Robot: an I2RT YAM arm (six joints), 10 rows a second.
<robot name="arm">
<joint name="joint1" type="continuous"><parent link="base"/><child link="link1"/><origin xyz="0 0 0.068" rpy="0 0 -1.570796"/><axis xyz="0 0 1"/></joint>
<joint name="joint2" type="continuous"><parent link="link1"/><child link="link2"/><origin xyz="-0.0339 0.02 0.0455" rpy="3.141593 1.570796 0"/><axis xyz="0 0 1"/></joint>
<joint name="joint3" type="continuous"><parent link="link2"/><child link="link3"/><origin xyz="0 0.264 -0.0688" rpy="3.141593 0 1.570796"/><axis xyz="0 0 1"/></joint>
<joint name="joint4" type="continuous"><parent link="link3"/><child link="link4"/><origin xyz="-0.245 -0.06 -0.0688" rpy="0 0 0"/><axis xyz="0 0 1"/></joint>
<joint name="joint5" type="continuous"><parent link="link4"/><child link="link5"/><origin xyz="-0.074 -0.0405 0.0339" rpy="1.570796 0 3.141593"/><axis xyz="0 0 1"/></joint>
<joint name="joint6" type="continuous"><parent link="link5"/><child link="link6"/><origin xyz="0.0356 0 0.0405" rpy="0 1.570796 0"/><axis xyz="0 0 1"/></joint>
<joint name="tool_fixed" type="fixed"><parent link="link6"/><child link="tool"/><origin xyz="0 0 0" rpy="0 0 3.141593"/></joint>
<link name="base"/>
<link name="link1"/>
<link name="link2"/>
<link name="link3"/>
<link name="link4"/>
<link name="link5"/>
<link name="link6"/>
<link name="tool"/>
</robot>
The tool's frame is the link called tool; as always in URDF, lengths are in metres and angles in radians. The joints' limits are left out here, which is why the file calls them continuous.
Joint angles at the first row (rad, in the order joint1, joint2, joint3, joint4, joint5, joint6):
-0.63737 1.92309 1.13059 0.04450 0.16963 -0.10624
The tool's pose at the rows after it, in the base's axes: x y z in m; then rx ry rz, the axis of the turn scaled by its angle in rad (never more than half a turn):
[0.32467 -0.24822 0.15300 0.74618 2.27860 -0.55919]
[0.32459 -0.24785 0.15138 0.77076 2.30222 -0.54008]
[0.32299 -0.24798 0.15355 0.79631 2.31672 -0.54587]
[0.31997 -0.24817 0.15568 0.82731 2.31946 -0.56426]
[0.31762 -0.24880 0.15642 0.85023 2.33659 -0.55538]
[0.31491 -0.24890 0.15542 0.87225 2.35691 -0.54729]
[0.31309 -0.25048 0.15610 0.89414 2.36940 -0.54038]
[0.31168 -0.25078 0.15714 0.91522 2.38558 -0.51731]
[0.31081 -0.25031 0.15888 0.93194 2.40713 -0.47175]
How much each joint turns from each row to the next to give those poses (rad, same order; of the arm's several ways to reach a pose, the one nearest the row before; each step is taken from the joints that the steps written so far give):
0.00035 0.01524 0.02230 -0.03105 0.01172 0.02543
0.00043 0.00553 0.01203 -0.03886 -0.00204 0.01789
-0.00144 -0.00535 0.00937 -0.03622 0.01337 0.01155
-0.00296 -0.00960 -0.00056 -0.02079 0.02161 0.01306
-0.00476 -0.00289 0.00725 -0.03464 -0.00030 0.01109
-0.00421 -0.00097 0.00262 -0.03066 0.00060 0.00980
-0.00594 0.00047 0.00976 -0.02898 -0.00059 0.00943
-0.00366 -0.00085 0.01105 -0.03665 -0.01056 0.01378
-0.00274 -0.00110 0.01540 -0.04677 -0.02660 0.01518

